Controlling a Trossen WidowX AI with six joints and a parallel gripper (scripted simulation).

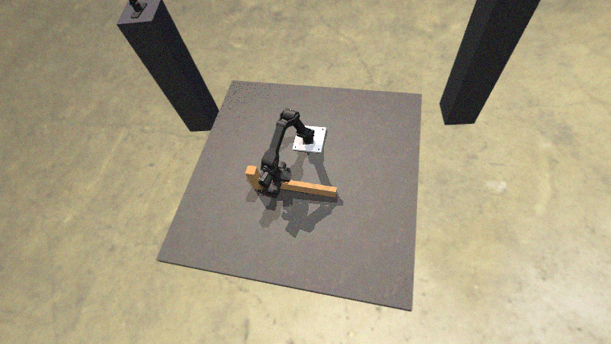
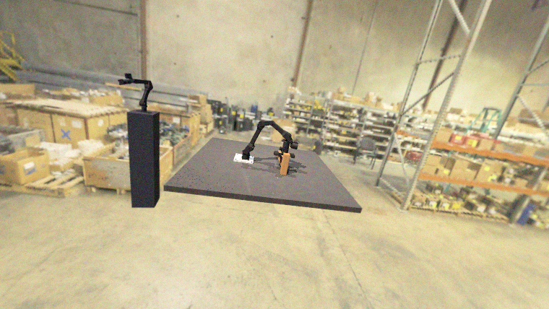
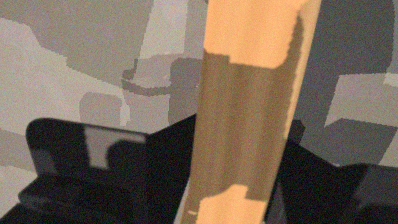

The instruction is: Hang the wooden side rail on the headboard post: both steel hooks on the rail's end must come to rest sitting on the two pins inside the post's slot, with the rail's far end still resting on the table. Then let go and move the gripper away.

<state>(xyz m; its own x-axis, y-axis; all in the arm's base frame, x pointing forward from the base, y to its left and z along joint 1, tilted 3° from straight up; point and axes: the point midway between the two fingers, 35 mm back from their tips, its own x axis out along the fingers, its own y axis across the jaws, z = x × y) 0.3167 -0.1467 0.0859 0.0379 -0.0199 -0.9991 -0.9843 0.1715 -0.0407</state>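
My gripper tip is 2 cm past the wooden headboard post, 13 cm to the left of it and 4 cm below it.
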